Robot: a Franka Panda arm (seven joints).
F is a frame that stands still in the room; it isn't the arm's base.
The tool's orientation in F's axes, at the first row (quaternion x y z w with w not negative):
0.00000 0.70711 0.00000 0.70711
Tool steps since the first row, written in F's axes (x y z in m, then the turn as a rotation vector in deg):
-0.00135 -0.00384 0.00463 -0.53 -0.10 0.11
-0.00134 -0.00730 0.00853 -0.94 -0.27 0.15
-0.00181 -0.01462 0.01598 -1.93 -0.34 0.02
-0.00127 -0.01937 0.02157 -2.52 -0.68 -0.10
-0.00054 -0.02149 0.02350 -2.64 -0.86 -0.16
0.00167 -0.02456 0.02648 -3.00 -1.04 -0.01
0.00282 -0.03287 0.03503 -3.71 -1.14 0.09
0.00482 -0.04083 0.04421 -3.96 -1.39 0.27
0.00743 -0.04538 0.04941 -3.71 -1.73 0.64
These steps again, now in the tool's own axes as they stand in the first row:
-0.00463 -0.00384 -0.00135 -0.11 -0.10 -0.53
-0.00853 -0.00730 -0.00134 -0.15 -0.27 -0.94
-0.01598 -0.01462 -0.00181 -0.02 -0.34 -1.93
-0.02157 -0.01937 -0.00127 0.10 -0.68 -2.52
-0.02350 -0.02149 -0.00054 0.16 -0.86 -2.64
-0.02648 -0.02456 0.00167 0.01 -1.04 -3.00
-0.03503 -0.03287 0.00282 -0.09 -1.14 -3.71
-0.04421 -0.04083 0.00482 -0.27 -1.39 -3.96
-0.04941 -0.04538 0.00743 -0.64 -1.73 -3.71

